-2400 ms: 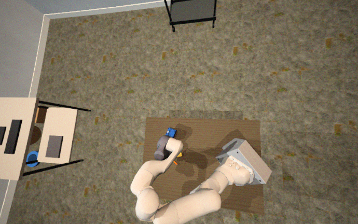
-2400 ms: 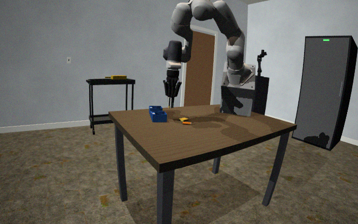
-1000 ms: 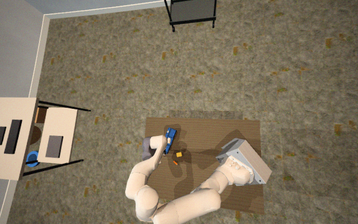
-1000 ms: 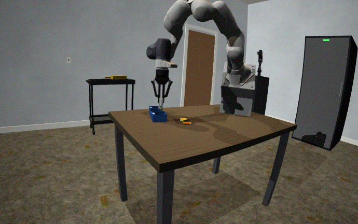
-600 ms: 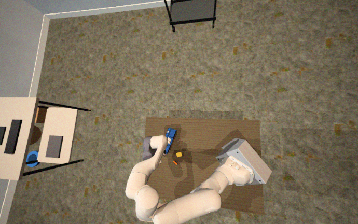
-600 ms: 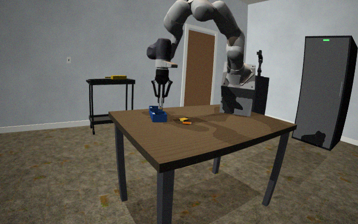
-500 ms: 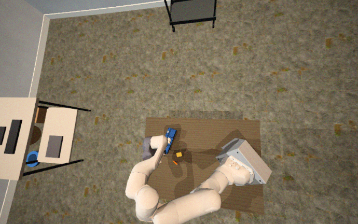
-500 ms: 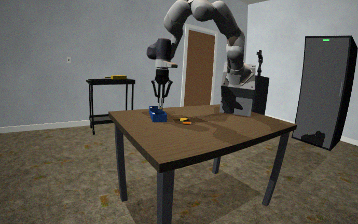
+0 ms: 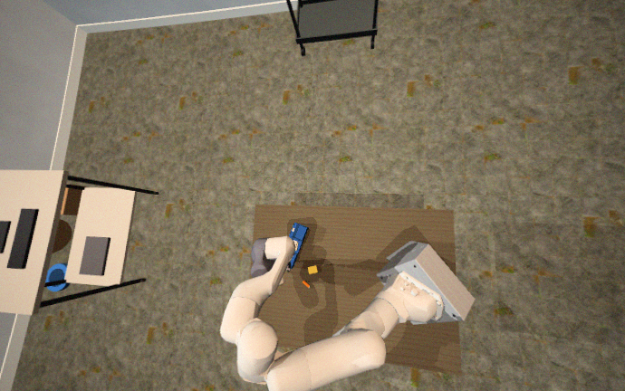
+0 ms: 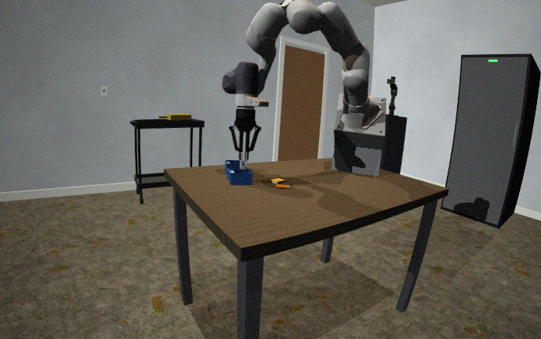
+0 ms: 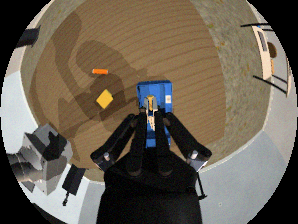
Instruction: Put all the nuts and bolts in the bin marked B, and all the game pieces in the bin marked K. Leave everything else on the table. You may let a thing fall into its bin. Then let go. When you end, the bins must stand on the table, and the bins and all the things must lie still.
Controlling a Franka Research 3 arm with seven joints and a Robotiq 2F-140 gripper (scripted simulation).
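Now: the pale beige piece 1 cm ahead of my hand, 9 cm to the right of it and 7 cm below it. From my hand the other things lie so: yellow block 14 cm behind, 8 cm below; then orange piece 14 cm behind, 9 cm to the left, 8 cm below; then thin tan bolt 1 cm to the left, 3 cm below.
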